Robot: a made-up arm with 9 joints. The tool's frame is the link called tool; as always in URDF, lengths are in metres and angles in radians.
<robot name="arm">
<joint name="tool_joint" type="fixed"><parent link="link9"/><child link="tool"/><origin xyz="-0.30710 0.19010 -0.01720" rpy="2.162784 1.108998 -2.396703"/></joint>
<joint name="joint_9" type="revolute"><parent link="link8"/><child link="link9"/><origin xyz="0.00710 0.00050 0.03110" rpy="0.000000 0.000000 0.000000"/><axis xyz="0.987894 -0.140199 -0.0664"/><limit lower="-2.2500" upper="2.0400"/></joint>
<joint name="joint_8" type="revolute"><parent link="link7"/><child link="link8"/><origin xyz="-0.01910 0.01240 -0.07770" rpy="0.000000 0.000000 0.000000"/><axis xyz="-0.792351 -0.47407 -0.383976"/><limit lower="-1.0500" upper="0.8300"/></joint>
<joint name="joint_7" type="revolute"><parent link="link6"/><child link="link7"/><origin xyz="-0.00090 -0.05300 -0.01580" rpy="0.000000 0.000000 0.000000"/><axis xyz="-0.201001 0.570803 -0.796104"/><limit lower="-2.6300" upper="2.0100"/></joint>
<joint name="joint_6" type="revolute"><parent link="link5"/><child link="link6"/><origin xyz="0.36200 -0.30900 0.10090" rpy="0.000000 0.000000 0.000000"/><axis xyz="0 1 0"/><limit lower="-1.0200" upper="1.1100"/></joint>
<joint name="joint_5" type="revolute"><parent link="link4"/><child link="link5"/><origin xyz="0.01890 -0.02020 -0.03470" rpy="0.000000 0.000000 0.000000"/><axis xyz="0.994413 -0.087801 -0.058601"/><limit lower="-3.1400" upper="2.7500"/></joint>
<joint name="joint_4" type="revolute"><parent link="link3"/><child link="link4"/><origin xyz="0.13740 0.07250 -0.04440" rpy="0.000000 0.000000 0.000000"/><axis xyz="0 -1 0"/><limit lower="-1.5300" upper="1.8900"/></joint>
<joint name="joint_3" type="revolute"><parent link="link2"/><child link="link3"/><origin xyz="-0.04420 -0.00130 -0.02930" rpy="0.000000 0.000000 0.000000"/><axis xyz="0 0 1"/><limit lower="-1.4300" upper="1.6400"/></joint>
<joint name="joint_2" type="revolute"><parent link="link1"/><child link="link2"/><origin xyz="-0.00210 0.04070 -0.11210" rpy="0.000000 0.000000 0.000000"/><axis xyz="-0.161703 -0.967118 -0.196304"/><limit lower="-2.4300" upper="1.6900"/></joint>
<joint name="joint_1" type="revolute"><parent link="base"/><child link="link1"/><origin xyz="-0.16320 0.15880 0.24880" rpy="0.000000 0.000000 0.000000"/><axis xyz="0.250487 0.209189 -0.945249"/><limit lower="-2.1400" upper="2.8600"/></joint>
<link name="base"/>
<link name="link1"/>
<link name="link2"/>
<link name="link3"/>
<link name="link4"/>
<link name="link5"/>
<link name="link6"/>
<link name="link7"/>
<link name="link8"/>
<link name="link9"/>
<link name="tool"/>
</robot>
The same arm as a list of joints. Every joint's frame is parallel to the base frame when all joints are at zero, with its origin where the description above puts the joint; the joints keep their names.
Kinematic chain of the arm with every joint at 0, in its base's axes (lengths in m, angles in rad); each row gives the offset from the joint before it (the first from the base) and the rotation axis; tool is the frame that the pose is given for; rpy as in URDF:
joint_1: xyz -0.1632 0.1588 0.2488 axis 0.25051 0.209209 -0.945239
joint_2: xyz -0.0021 0.0407 -0.1121 axis -0.161703 -0.967118 -0.196304
joint_3: xyz -0.0442 -0.0013 -0.0293 axis +z
joint_4: xyz 0.1374 0.0725 -0.0444 axis -y
joint_5: xyz 0.0189 -0.0202 -0.0347 axis 0.994413 -0.087801 -0.058601
joint_6: xyz 0.3620 -0.3090 0.1009 axis +y
joint_7: xyz -0.0009 -0.0530 -0.0158 axis -0.201001 0.570803 -0.796104
joint_8: xyz -0.0191 0.0124 -0.0777 axis -0.792351 -0.47407 -0.383976
joint_9: xyz 0.0071 0.0005 0.0311 axis 0.987894 -0.140199 -0.0664
tool: xyz -0.3071 0.1901 -0.0172 rpy 2.1628 1.1090 -2.3967
Joint limits (rad, base to tool): -2.1400..2.8600 -2.4300..1.6900 -1.4300..1.6400 -1.5300..1.8900 -3.1400..2.7500 -1.0200..1.1100 -2.6300..2.0100 -1.0500..0.8300 -2.2500..2.0400

